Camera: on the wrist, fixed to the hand. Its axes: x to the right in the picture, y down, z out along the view.
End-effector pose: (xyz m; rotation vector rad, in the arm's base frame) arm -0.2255 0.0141 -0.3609 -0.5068 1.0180 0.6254
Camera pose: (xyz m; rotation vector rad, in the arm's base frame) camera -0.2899 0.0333 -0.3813 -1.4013 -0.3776 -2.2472
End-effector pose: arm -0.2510 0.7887 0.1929 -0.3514 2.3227 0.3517
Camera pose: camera -0.2942 0.8318 0.2276 -2.8404 -0.2778 -1.1871
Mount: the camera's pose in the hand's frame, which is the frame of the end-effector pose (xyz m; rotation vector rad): -0.0017 0.0601 -0.0362 -0.0128 0.3839 -3.1154
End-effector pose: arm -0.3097 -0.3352 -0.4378 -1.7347 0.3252 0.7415
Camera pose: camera -0.3341 -0.3875 -0.4778 -0.4787 -1.7722 -1.7593
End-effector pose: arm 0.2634 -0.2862 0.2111 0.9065 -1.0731 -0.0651
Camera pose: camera 0.2687 -0.2244 0.2439 1.5100 1.5582 -2.1788
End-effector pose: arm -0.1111 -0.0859 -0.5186 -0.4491 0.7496 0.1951
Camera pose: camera -0.1542 -0.0492 -0.5601 -1.1428 -0.3203 -2.8013
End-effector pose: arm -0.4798 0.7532 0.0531 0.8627 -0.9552 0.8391
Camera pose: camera -0.5217 0.8095 0.0539 0.9470 1.1793 -1.6634
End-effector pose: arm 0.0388 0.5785 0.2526 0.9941 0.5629 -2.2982
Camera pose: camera 0.0972 0.5547 0.2218 0.2179 -0.8496 0.4932
